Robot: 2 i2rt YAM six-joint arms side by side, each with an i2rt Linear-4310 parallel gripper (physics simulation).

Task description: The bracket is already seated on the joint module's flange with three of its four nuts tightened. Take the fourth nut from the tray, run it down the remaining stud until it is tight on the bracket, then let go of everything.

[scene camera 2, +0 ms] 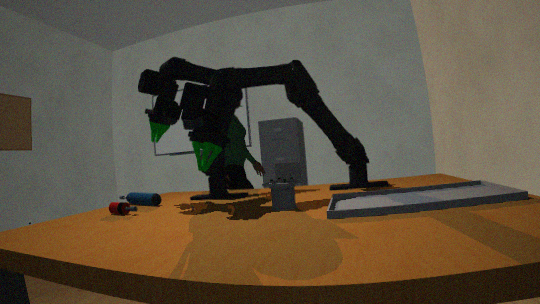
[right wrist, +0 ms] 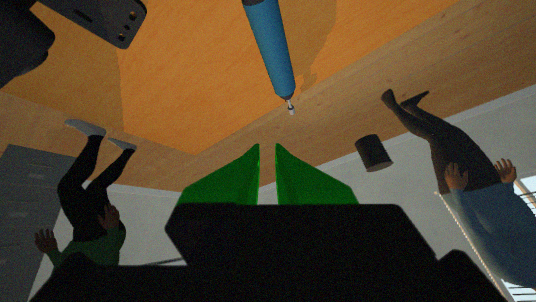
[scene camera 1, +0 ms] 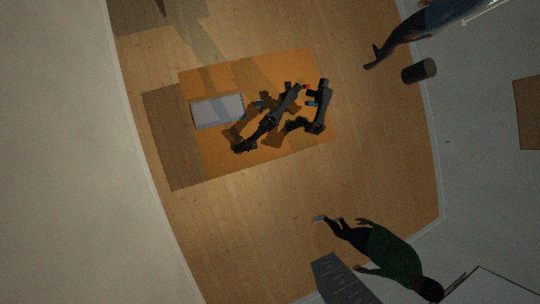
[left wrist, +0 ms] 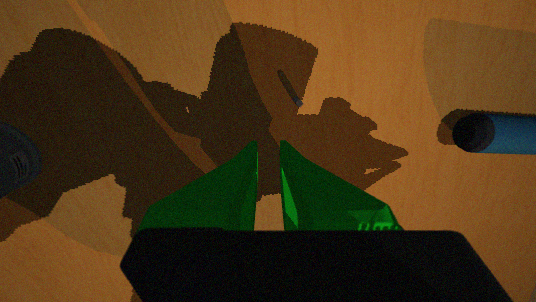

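Note:
The grey joint module stands on the table in scene camera 2, with the bracket on top and small dark studs or nuts above it. A blue-grey rounded body, probably the module, shows at the left edge of the left wrist view. The tray lies beside it; no nut can be made out there. A small grey piece with a thin dark streak lies on the table, ahead of my left gripper, which is shut and empty above the table. My right gripper is shut and empty, raised.
A blue cylindrical tool lies at the picture's left in scene camera 2, beside a red tool. A dark arm base plate shows in the right wrist view. Both arms reach close together. People stand beyond the table.

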